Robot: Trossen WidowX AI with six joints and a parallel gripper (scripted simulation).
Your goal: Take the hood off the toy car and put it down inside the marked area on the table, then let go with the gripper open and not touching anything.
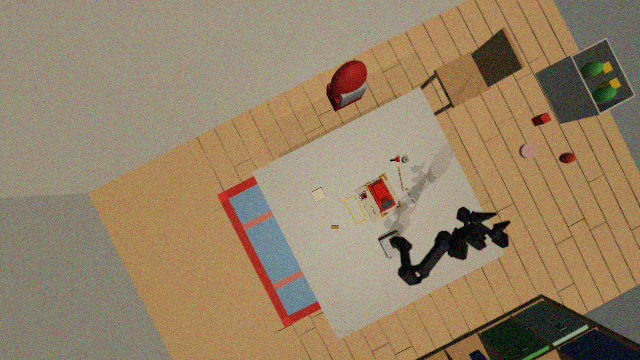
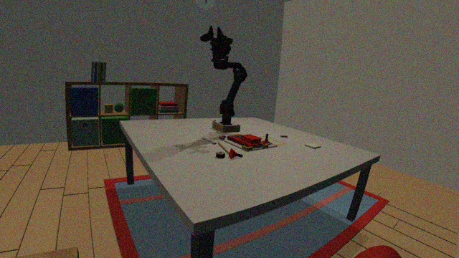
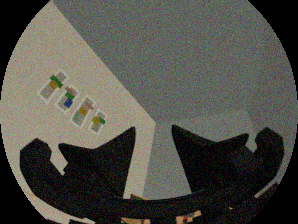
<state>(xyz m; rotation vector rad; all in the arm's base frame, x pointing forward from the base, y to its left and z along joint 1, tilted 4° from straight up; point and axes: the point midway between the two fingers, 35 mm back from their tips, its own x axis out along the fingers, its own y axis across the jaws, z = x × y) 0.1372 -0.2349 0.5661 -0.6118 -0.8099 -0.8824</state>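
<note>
Right now the red hood is 150 mm ahead of my gripper tip, 200 mm to the left of it and 590 mm below it. Round my gripper tip: grey tool (30 mm ahead, 10 mm to the left, 630 mm below); then thin stick (160 mm ahead, 30 mm to the left, 630 mm below); then black wheel (270 mm ahead, 50 mm to the right, 620 mm below).
</note>
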